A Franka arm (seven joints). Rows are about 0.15 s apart.
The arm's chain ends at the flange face. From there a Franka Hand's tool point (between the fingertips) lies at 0.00 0.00 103.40 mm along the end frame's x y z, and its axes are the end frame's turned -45 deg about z.
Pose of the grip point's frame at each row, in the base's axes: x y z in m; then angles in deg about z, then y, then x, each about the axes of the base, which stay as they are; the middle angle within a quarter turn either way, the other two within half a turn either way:
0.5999 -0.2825 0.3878 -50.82 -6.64 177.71
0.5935 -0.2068 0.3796 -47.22 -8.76 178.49
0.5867 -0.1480 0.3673 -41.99 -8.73 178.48
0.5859 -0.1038 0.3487 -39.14 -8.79 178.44
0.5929 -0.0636 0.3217 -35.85 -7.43 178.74
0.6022 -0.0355 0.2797 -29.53 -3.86 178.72
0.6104 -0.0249 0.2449 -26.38 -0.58 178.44
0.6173 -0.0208 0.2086 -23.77 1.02 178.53
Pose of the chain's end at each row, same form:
0.6119 -0.2784 0.4904 -5.82 -6.64 177.71
0.6092 -0.2041 0.4818 -2.22 -8.76 178.49
0.6024 -0.1453 0.4695 3.01 -8.73 178.48
0.6017 -0.1010 0.4508 5.86 -8.79 178.44
0.6063 -0.0613 0.4242 9.15 -7.43 178.74
0.6092 -0.0332 0.3828 15.47 -3.86 178.72
0.6114 -0.0221 0.3483 18.62 -0.58 178.44
0.6155 -0.0181 0.3119 21.23 1.02 178.53

